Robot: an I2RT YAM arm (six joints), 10 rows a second.
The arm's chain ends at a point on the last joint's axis. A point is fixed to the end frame.
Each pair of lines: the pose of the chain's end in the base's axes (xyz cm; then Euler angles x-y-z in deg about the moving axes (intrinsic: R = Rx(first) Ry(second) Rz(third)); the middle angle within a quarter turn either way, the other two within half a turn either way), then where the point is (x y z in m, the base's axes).
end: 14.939 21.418 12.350 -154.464 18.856 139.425
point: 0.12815 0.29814 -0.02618
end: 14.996 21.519 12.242 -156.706 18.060 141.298
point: 0.12673 0.29531 -0.02906
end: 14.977 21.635 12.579 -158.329 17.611 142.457
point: 0.12549 0.29345 -0.02708
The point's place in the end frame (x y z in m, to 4 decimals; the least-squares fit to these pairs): 0.0500 0.0576 0.1552
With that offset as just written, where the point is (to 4 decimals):
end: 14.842 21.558 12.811 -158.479 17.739 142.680
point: 0.1246 0.2926 -0.0249
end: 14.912 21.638 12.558 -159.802 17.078 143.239
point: 0.1235 0.2904 -0.0286
